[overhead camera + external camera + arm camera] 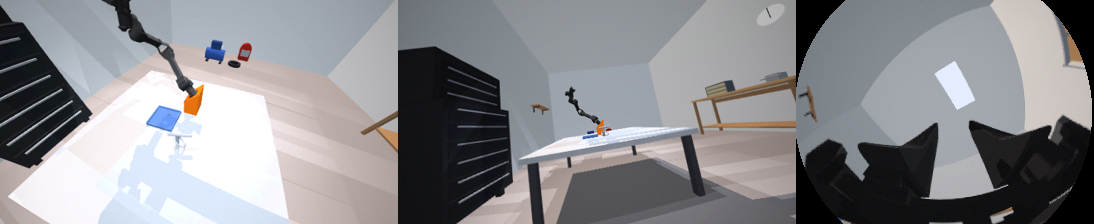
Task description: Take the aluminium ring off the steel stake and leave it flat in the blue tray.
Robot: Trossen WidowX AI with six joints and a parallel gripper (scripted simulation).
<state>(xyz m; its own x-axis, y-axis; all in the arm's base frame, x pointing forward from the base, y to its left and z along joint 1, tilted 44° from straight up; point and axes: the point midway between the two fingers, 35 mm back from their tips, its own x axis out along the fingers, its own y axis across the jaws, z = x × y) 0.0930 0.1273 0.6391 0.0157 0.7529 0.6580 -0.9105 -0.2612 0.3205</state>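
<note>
Now: gripper tip 720 mm above the aluminium ring, 330 mm to the right of it and 280 mm short of it. Round my gripper tip: blue tray 740 mm below, 170 mm to the left, 110 mm ahead.
</note>
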